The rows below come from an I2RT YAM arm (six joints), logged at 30 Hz.
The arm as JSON. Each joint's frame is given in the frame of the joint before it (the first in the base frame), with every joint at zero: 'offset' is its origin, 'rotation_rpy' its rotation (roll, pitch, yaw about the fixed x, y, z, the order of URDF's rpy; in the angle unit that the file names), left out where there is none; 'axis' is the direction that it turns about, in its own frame. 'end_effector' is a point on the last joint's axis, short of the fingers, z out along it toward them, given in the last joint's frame.
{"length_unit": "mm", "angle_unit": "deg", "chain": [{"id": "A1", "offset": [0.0, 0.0, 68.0], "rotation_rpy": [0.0, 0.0, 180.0], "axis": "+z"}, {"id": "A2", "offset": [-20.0, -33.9, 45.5], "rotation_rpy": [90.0, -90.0, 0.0], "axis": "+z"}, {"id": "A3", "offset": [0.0, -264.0, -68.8], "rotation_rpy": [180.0, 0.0, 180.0], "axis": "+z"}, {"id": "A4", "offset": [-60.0, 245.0, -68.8], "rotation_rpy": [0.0, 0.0, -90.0], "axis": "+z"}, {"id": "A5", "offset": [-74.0, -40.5, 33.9], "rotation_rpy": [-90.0, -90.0, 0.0], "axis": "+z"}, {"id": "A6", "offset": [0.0, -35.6, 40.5], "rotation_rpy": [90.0, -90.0, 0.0], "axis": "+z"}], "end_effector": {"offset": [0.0, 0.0, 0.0]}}
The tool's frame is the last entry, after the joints.
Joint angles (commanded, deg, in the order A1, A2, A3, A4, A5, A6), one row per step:
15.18, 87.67, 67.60, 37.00, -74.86, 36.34
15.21, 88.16, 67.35, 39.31, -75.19, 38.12
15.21, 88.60, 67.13, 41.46, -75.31, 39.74
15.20, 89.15, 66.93, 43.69, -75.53, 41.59
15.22, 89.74, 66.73, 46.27, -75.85, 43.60
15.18, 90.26, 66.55, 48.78, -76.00, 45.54
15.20, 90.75, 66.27, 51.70, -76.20, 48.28
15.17, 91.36, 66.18, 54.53, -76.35, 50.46
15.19, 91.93, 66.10, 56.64, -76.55, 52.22
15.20, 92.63, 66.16, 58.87, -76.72, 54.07
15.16, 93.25, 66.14, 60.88, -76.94, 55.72
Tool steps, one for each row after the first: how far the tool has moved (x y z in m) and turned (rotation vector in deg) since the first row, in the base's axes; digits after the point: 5 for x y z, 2 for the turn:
0.00088, 0.00048, -0.00104, 0.29, 0.23, 0.48
0.00172, 0.00073, -0.00185, 0.60, 0.40, 0.73
0.00288, 0.00102, -0.00311, 0.87, 0.79, 1.09
0.00381, 0.00144, -0.00420, 1.15, 1.03, 1.60
0.00459, 0.00143, -0.00490, 1.49, 1.20, 1.89
0.00471, 0.00162, -0.00552, 1.85, 1.82, 2.37
0.00543, 0.00165, -0.00594, 2.22, 1.91, 2.73
0.00624, 0.00202, -0.00707, 2.40, 2.22, 3.12
0.00750, 0.00245, -0.00806, 2.61, 2.50, 3.50
0.00858, 0.00253, -0.00938, 2.74, 2.78, 3.85

